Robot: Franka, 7 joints.
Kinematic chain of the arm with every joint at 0, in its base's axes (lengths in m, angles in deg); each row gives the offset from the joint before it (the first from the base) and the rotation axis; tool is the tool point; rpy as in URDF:
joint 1: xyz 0 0 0.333 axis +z
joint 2: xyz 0 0 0 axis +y
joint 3: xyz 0 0 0.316 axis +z
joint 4: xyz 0.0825 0 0 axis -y
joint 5: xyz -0.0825 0 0.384 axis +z
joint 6: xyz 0 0 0 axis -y
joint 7: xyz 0.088 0 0 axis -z
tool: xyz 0 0 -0.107 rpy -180 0 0
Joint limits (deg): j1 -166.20..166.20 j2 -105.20..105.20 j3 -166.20..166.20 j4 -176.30..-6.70 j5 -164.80..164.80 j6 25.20..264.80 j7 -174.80..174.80
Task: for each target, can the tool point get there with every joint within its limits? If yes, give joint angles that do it. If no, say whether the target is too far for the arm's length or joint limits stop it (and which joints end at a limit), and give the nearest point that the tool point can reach.
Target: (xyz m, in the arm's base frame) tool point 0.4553 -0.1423 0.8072
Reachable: yes | joints -20.09 -5.58 11.07 -101.85 34.32 223.60 -9.66
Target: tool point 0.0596 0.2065 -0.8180
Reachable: no: too far | nearest point 0.0684 0.2370 -0.3595 | short by 0.460 m
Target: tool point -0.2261 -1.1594 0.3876
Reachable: no: too far | nearest point -0.1640 -0.8411 0.3726 | short by 0.325 m
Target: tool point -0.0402 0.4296 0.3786
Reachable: yes | joints -113.69 -8.53 -131.63 -131.66 103.42 232.25 111.98
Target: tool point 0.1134 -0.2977 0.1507
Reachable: yes | joints 12.47 28.78 -67.29 -156.05 -5.89 127.60 -125.78
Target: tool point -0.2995 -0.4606 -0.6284
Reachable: no: too far | nearest point -0.2460 -0.3783 -0.3335 | short by 0.311 m
